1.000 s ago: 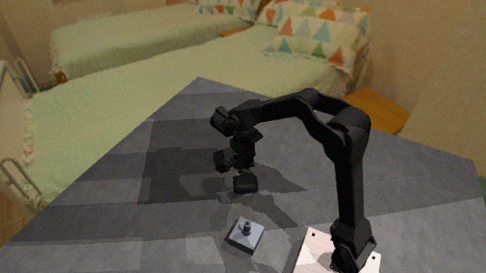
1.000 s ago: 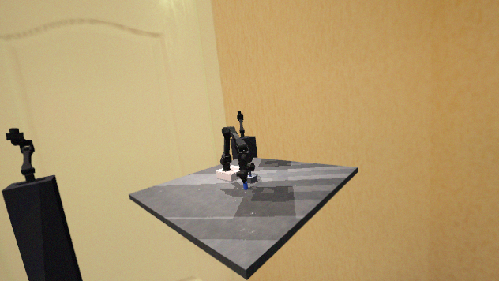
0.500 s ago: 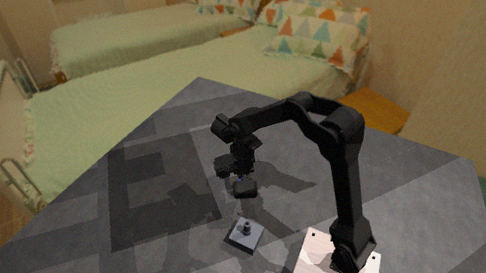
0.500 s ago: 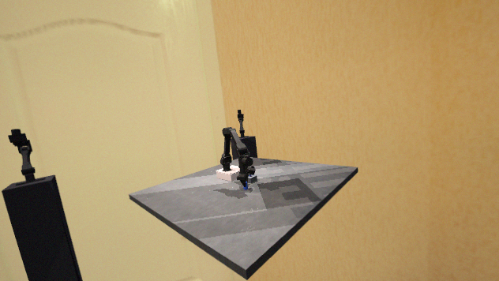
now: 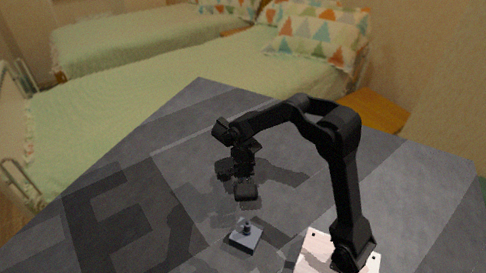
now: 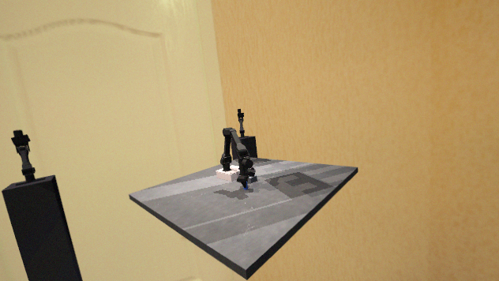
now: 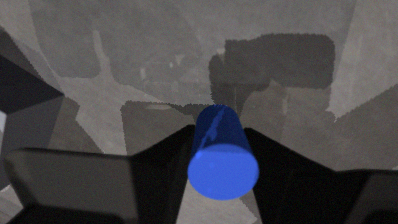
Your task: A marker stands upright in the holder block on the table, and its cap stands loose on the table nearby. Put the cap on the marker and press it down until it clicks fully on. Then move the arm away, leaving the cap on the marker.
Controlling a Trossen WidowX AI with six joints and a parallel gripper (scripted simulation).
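Now: the holder block 13 cm to the left of my gripper tip, 9 cm behind it and 1 cm above it. Round my gripper tip: blue cap (1 cm above).
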